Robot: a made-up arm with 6 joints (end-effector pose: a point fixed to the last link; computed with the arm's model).
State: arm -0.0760 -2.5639 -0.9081 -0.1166 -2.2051 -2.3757
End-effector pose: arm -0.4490 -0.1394 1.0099 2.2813 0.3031 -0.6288
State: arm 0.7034 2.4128 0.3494 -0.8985 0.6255 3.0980
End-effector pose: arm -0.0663 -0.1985 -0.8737 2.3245 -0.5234 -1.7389
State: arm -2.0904 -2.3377 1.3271 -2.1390 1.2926 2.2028
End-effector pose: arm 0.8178 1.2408 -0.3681 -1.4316 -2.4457 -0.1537
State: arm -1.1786 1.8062 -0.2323 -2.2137 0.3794 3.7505
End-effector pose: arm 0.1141 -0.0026 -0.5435 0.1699 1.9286 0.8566
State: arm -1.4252 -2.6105 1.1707 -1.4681 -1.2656 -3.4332
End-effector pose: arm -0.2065 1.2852 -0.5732 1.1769 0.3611 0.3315
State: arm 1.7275 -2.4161 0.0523 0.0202 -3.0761 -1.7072
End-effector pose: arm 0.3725 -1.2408 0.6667 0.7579 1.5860 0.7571
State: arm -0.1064 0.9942 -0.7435 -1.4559 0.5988 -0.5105
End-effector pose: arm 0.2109 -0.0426 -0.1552 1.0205 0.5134 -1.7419
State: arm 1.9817 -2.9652 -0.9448 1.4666 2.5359 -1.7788
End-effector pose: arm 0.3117 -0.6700 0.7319 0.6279 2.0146 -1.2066
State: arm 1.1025 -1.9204 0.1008 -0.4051 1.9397 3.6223
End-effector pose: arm -0.3239 -0.9953 1.2676 0.3875 0.7760 -1.3218
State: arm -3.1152 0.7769 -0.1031 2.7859 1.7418 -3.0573
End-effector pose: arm -1.1940 -0.1950 0.1978 2.7777 -0.4022 -0.7549
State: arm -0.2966 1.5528 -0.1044 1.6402 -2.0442 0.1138
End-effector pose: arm 0.7227 -0.2082 -0.5636 1.6408 -2.0769 0.1863
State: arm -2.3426 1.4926 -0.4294 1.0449 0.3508 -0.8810
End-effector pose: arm -0.3715 -0.2563 -0.4988 1.8232 0.5728 -1.3628
